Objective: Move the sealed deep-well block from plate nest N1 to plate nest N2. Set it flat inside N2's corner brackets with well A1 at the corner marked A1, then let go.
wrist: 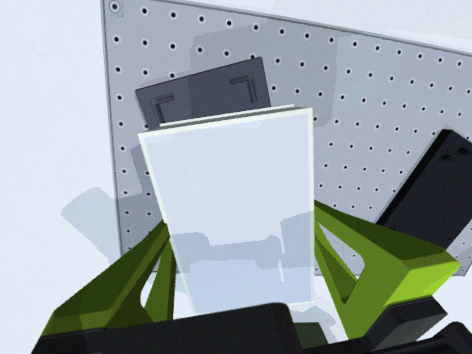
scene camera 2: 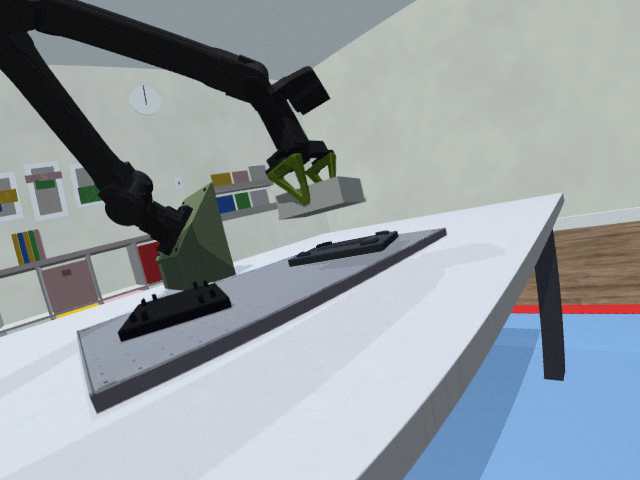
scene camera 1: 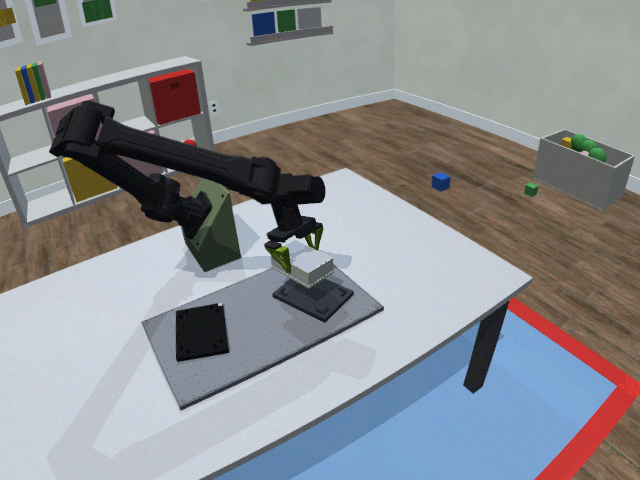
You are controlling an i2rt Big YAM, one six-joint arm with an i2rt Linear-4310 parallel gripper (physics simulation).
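Places are measured from the arm's base along level axes (x left, y back, z up), in millimetres.
Pixels of known places: gripper, fingertip midpoint: (wrist: pixel 238 210) (scene camera 2: pixel 321 199) (scene camera 1: pixel 302 263); arm's base, origin of the base link: (scene camera 2: pixel 177 231) (scene camera 1: pixel 198 215).
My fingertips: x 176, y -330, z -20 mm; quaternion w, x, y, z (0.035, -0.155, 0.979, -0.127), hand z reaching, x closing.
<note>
For each thing: its top centre in the pictures, then the offset to it from my fingertips. Level surfaces: height alone.
- sealed deep-well block, middle of its top: (wrist: pixel 244 236) (scene camera 2: pixel 316 184) (scene camera 1: pixel 300 254) dx -1, dy +1, dz +27 mm
- dark grey nest, middle of its top: (wrist: pixel 221 158) (scene camera 2: pixel 343 241) (scene camera 1: pixel 312 290) dx +13, dy -15, dz -78 mm
- black nest, middle of its top: (scene camera 2: pixel 173 294) (wrist: pixel 448 211) (scene camera 1: pixel 199 326) dx -276, dy -8, dz -74 mm
- perforated grey board, middle of its top: (wrist: pixel 343 177) (scene camera 2: pixel 273 277) (scene camera 1: pixel 257 316) dx -134, dy -18, dz -95 mm
- white table, its level: dz -109 mm
The sealed deep-well block (scene camera 1: pixel 321 269) (scene camera 2: pixel 336 193) (wrist: pixel 235 175) is off-white with a pale flat seal on top. My gripper (scene camera 1: pixel 302 258) (scene camera 2: pixel 317 190) (wrist: pixel 238 210) is shut on its two long sides and holds it in the air, roughly level, with a gap above a dark grey nest (scene camera 1: pixel 336 302) (scene camera 2: pixel 341 251) (wrist: pixel 205 95) with L-shaped corner brackets. In the wrist view the block hides that nest's near part. A black nest (scene camera 1: pixel 201 330) (scene camera 2: pixel 175 310) (wrist: pixel 425 195) with short upright posts near its corners holds no block. Nest labels and well A1 cannot be read.
Both nests sit on a perforated grey board (scene camera 1: pixel 253 330) (scene camera 2: pixel 268 294) (wrist: pixel 370 105) on the white table (scene camera 1: pixel 413 242) (scene camera 2: pixel 320 372). The green arm mount (scene camera 1: pixel 222 242) (scene camera 2: pixel 201 253) stands behind the board. A small white mark shows at one corner of the black nest.
</note>
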